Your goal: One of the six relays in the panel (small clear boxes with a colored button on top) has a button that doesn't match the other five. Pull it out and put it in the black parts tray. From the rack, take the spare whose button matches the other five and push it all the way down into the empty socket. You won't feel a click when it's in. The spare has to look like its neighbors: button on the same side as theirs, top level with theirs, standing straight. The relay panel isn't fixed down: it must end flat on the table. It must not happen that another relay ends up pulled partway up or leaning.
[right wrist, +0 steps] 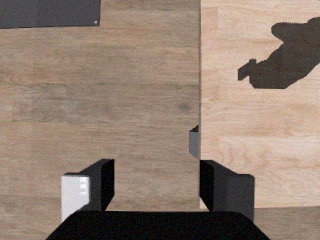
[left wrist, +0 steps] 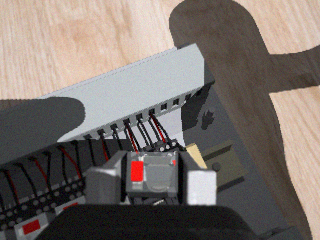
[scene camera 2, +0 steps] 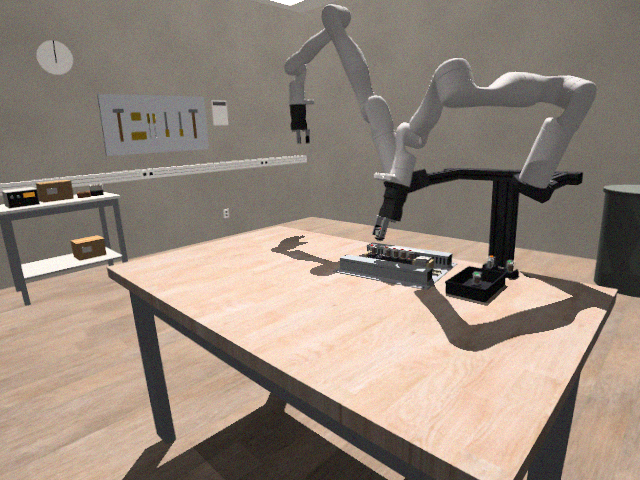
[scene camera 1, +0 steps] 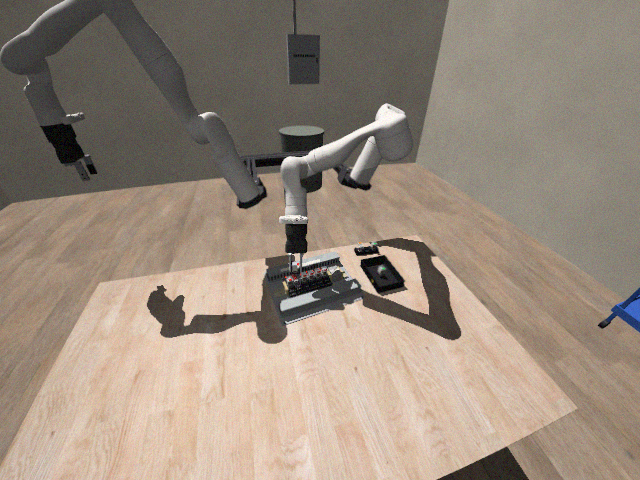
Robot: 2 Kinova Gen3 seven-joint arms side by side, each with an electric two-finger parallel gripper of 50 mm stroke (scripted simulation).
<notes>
I see my left gripper (scene camera 2: 378,236), my right gripper (scene camera 1: 90,177), a relay panel (scene camera 1: 313,298) and a black parts tray (scene camera 2: 452,286).
The relay panel also shows in the left wrist view (left wrist: 148,103) and in scene camera 2 (scene camera 2: 429,266). The black parts tray shows as well in scene camera 1 (scene camera 1: 385,283). My left gripper also shows in the left wrist view (left wrist: 152,168) and in scene camera 1 (scene camera 1: 295,271). The right wrist view misses the relay panel: it is out of frame. The right wrist view misses the black parts tray: it is out of frame.
</notes>
